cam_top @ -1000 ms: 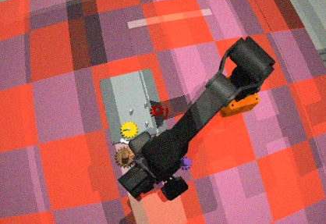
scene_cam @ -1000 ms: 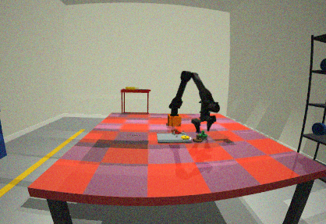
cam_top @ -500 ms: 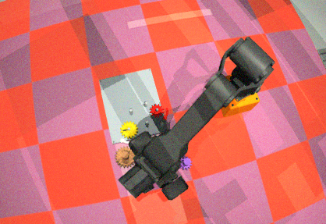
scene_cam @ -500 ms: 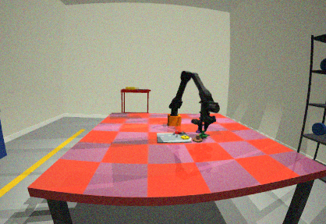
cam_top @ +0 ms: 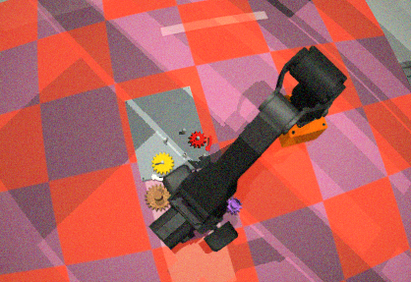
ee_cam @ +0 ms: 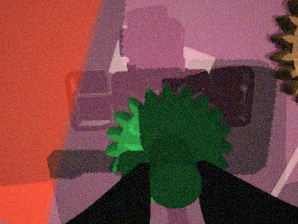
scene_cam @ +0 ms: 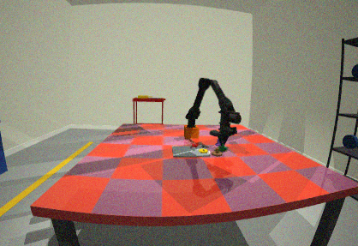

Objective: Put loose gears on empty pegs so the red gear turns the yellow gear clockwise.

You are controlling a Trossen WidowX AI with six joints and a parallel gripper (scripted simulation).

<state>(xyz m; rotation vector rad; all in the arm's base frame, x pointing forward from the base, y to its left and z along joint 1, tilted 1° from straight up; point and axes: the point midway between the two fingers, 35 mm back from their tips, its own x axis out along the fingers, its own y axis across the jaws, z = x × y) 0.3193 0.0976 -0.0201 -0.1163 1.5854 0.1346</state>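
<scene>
My gripper tip is 8 cm past the red gear, 16 cm to the left of it and 1 cm above it. Round my gripper tip: small purple gear 8 cm behind, 2 cm to the left, 1 cm below; brown gear 6 cm ahead, 8 cm to the right, 1 cm below; dark green gear 1 cm below.
</scene>
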